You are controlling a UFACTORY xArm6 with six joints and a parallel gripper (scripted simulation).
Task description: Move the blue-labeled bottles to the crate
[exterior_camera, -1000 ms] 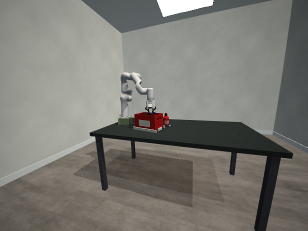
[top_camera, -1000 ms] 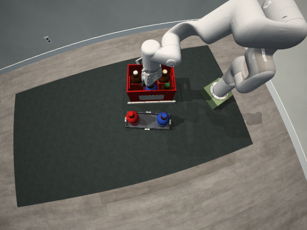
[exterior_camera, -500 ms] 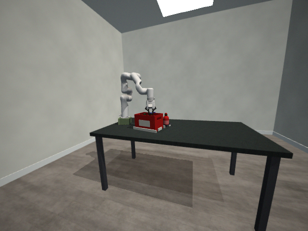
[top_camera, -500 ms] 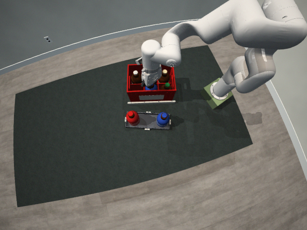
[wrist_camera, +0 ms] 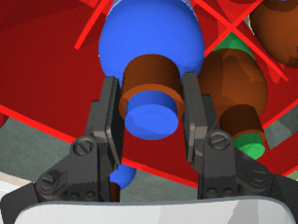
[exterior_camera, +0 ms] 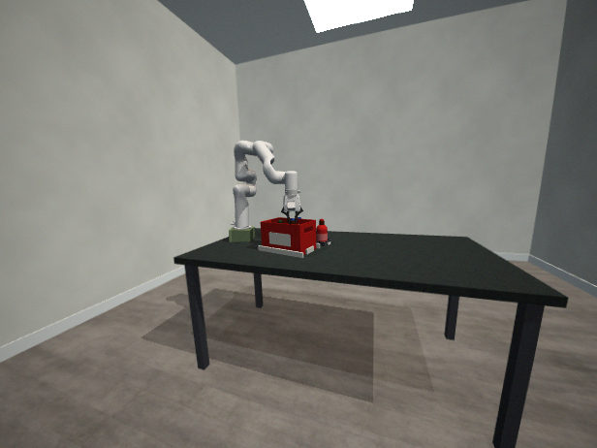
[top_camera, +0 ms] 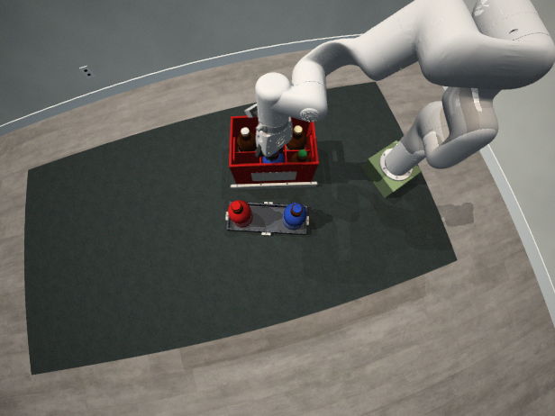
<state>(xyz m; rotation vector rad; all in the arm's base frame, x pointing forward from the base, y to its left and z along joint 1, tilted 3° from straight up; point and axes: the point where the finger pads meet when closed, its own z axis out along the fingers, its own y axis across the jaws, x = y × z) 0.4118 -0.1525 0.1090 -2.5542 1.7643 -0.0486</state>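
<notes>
My gripper is now 90 mm above the crate, 40 mm to the left of it and 10 mm past it. The rest, counted from my hand: grey tray: 160 mm below, 150 mm to the left, 80 mm ahead; then red-labeled bottle: 160 mm ahead, 120 mm to the left, 90 mm below.
</notes>
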